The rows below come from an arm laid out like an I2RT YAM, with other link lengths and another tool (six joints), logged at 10 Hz.
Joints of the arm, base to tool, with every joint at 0 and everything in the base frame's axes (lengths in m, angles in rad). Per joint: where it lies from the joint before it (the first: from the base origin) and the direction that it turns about. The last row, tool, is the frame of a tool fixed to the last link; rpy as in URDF.
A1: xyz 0.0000 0.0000 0.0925 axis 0 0 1
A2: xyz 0.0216 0.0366 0.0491 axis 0 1 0
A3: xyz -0.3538 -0.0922 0.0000 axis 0 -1 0
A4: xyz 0.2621 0.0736 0.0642 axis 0 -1 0
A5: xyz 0.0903 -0.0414 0.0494 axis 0 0 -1
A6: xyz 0.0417 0.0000 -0.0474 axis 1 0 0
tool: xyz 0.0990 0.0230 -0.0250 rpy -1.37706 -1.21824 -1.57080
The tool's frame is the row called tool.
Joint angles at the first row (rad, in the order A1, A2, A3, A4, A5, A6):
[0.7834, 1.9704, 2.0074, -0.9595, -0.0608, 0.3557]
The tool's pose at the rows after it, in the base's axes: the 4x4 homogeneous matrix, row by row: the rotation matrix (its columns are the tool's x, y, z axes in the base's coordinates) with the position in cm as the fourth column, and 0 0 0 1 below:
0.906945 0.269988 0.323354 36.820; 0.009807 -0.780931 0.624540 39.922; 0.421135 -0.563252 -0.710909 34.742; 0 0 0 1
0.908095 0.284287 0.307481 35.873; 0.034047 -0.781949 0.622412 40.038; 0.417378 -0.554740 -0.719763 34.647; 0 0 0 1
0.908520 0.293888 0.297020 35.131; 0.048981 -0.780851 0.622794 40.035; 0.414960 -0.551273 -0.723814 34.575; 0 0 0 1
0.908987 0.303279 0.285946 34.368; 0.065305 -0.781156 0.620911 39.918; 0.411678 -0.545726 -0.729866 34.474; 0 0 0 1
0.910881 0.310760 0.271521 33.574; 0.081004 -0.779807 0.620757 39.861; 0.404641 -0.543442 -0.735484 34.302; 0 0 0 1
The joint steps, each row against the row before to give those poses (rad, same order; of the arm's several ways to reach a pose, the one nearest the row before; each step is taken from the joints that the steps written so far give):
[0.0150, -0.0008, -0.0050, -0.0131, 0.0025, -0.0087]
[0.0146, -0.0097, -0.0120, -0.0096, 0.0009, -0.0086]
[0.0100, -0.0126, -0.0190, 0.0005, -0.0008, -0.0044]
[0.0093, -0.0137, -0.0199, -0.0023, -0.0001, -0.0059]
[0.0095, -0.0126, -0.0211, -0.0008, -0.0041, -0.0034]

